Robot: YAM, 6 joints.
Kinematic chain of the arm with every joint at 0, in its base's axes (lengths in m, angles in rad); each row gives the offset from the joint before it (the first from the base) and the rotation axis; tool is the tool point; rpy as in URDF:
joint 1: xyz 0 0 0.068 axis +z
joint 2: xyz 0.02 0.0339 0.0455 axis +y
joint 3: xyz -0.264 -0.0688 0 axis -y
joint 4: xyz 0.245 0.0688 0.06 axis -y
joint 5: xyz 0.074 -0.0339 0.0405 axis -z
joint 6: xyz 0.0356 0 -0.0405 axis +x
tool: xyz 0 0 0 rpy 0 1.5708 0
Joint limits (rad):
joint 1: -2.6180..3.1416
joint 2: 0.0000..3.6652
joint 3: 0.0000..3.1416
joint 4: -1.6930..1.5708
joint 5: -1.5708..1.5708
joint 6: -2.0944..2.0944
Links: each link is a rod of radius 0.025 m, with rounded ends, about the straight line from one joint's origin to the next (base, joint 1, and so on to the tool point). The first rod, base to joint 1, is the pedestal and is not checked.
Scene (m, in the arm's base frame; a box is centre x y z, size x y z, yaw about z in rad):
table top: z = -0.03
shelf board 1: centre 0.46 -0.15 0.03 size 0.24 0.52 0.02 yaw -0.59
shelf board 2: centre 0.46 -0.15 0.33 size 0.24 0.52 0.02 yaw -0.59
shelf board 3: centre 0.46 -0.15 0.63 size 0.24 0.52 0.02 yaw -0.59
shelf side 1: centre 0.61 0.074 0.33 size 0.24 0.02 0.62 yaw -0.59
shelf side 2: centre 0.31 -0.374 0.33 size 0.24 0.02 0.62 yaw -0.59
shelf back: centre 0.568 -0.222 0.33 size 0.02 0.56 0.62 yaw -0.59
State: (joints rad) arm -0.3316 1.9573 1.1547 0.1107 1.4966 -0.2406
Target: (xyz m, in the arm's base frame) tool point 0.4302 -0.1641 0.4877
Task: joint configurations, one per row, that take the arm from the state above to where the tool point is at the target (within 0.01 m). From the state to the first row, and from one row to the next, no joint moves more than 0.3 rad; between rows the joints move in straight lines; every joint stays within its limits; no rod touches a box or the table.
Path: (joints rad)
1: -0.2395 1.6775 0.8631 0.0025 1.5337 -0.2406
2: -0.1474 1.3977 0.5715 -0.1056 1.5708 -0.2406
3: -0.1068 1.3471 0.8585 -0.0539 1.4790 -0.2406
4: -0.0663 1.2965 1.1455 -0.0022 1.3871 -0.2406
5: -0.0257 1.2459 1.4326 0.0495 1.2953 -0.2406
6: -0.1155 1.5247 1.7062 0.1428 1.2325 -0.2406
7: -0.2054 1.8035 1.9798 0.2361 1.1697 -0.2406
8: -0.2952 2.0823 2.2534 0.3293 1.1069 -0.2406

